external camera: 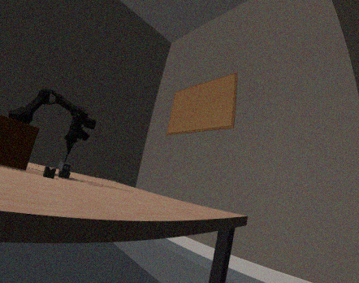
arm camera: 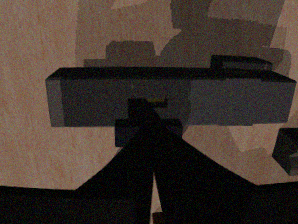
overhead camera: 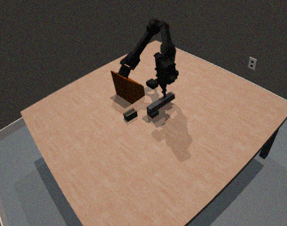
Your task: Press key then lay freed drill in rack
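Right now my gripper tip is 8 cm above the drill, 5 cm to the left of it and 1 cm past it.
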